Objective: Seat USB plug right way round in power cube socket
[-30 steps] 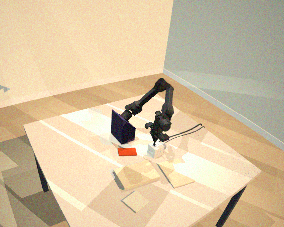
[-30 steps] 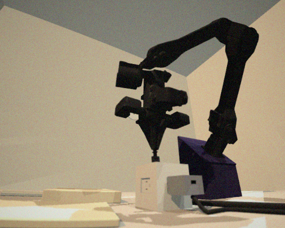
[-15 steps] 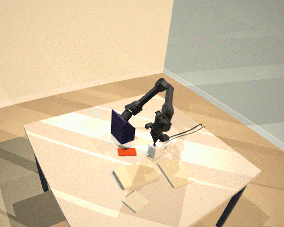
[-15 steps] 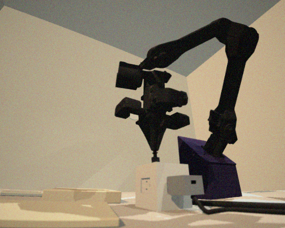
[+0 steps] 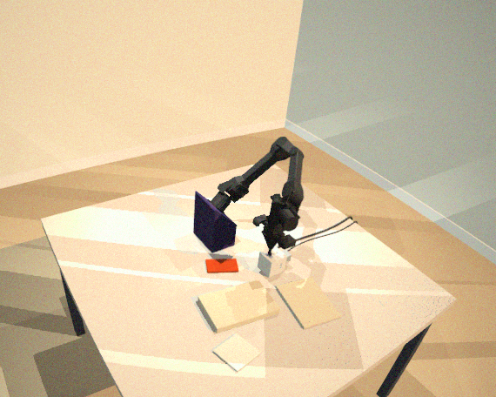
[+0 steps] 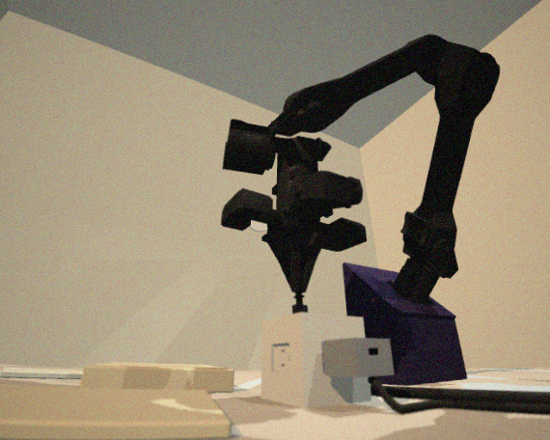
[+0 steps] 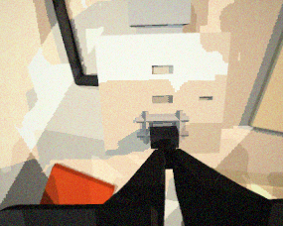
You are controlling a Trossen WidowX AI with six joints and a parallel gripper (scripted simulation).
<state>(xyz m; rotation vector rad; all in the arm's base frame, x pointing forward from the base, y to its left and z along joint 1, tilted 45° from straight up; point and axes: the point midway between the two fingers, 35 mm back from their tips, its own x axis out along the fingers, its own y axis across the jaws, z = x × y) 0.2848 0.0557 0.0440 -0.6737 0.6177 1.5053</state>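
Right now the USB plug is 2 cm below my gripper tip. From my gripper tip the other things lie so: orange card (14 cm to the right, 10 cm below, 10 cm behind); then book (21 cm to the right, 11 cm ahead, 10 cm below).
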